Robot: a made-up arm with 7 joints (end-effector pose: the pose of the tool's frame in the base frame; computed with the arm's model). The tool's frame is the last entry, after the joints. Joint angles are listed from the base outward.
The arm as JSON. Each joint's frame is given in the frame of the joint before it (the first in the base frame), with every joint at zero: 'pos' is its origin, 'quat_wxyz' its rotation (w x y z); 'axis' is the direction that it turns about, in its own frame. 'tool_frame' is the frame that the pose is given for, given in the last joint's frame.
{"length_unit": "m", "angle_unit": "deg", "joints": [
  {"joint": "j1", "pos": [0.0, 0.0, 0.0], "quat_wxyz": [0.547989, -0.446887, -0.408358, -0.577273], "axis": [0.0, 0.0, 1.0]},
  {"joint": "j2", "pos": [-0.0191, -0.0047, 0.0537], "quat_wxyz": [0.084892, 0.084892, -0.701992, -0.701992], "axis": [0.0, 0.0, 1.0]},
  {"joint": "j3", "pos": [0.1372, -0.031, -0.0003], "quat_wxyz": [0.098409, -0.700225, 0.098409, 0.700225], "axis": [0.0, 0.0, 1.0]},
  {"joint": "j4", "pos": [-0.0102, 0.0, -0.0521], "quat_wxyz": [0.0, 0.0, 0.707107, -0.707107], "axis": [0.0, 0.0, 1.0]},
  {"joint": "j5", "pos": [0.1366, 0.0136, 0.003], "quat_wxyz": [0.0, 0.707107, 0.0, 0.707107], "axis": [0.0, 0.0, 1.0]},
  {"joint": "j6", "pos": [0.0, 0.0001, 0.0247], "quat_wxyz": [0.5, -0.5, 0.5, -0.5], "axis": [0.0, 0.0, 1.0]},
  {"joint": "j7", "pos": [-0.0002, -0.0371, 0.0], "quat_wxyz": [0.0, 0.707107, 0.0, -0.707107], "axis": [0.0, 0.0, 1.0]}
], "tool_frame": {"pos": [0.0, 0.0, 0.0], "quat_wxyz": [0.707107, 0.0, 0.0, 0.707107]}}
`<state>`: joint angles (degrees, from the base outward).
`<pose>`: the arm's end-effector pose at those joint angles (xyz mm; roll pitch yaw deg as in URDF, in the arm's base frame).
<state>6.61 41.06 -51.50 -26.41 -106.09 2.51 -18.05</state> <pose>47.5 29.4 -216.1 -99.68 0.55 -57.45</pose>
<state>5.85 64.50 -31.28 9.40 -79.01 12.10 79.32</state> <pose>86.6 234.3 -242.8 64.02 18.97 92.75</pose>
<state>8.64 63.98 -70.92 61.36 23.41 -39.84 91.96</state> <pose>-81.3 333.8 -234.4 84.21 17.15 -8.51</pose>
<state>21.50 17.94 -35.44 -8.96 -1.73 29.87 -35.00</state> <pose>9.3 25.4 -278.3 -50.67 39.89 -90.69</pose>
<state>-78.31 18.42 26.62 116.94 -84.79 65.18 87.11</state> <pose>302.3 47.9 -208.1 162.90 39.23 -167.57</pose>
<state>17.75 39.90 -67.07 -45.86 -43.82 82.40 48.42</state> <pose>-57.7 13.0 -168.2 -84.92 79.87 -146.31</pose>
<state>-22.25 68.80 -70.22 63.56 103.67 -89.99 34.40</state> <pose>50.4 353.5 -189.0 -29.20 37.25 -158.14</pose>
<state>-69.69 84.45 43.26 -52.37 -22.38 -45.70 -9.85</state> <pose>3.6 94.6 123.5 168.60 11.59 -117.19</pose>
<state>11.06 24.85 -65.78 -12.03 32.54 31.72 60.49</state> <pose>-13.9 -20.3 -260.1 55.19 6.57 -3.41</pose>
